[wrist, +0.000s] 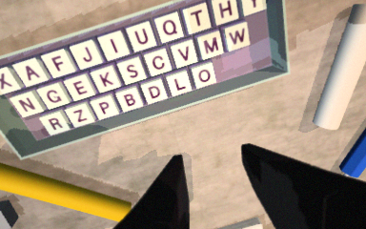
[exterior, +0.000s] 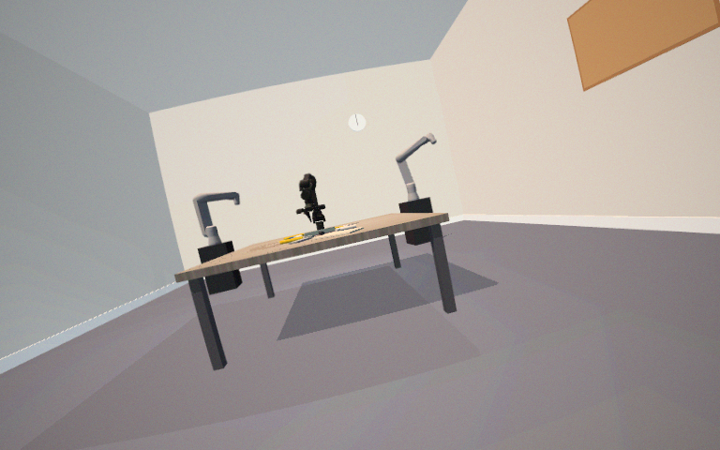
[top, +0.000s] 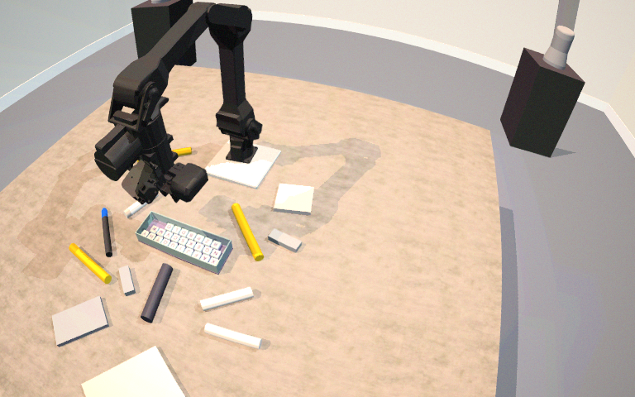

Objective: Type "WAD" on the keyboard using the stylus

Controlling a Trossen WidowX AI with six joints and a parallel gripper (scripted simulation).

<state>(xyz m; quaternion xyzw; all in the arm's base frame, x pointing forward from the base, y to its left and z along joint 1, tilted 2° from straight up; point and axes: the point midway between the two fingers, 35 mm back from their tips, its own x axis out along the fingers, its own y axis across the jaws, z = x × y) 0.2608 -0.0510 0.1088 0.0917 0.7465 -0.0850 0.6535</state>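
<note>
The blue stylus is 130 mm behind my gripper tip, 130 mm to the right of it and 80 mm below it. Round my gripper tip: W key: 30 mm ahead, 50 mm to the right, 70 mm below; then yellow cylinder: 200 mm behind, 160 mm to the right, 80 mm below.
</note>
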